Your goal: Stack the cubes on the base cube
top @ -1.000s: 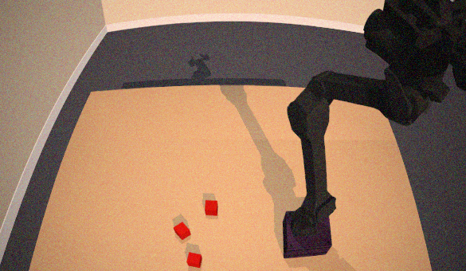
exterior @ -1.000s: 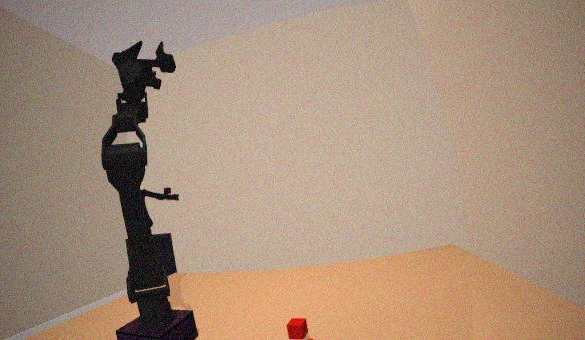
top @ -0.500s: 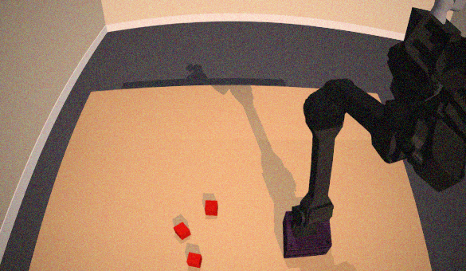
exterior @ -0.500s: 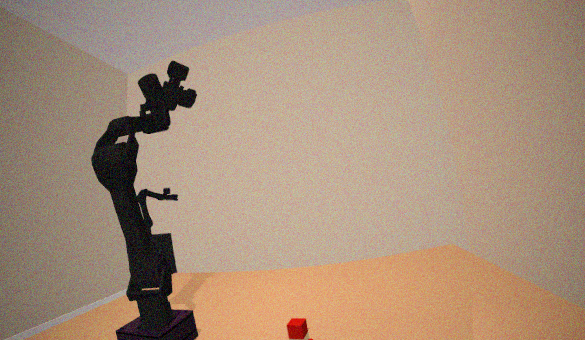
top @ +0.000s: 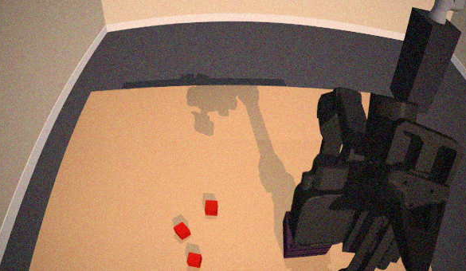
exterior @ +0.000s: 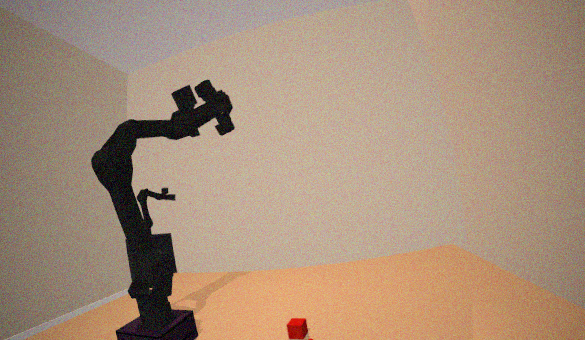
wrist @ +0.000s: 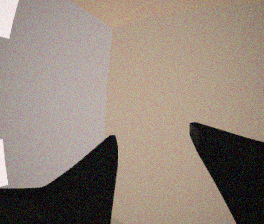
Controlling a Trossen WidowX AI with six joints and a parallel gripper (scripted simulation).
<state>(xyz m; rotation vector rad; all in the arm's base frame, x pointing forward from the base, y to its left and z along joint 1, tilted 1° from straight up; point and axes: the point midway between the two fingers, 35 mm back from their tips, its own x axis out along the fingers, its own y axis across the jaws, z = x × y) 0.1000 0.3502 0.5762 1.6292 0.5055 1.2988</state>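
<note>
The red cube lies 140 mm ahead of my gripper tip, 470 mm to the right of it and 650 mm below it.
</note>
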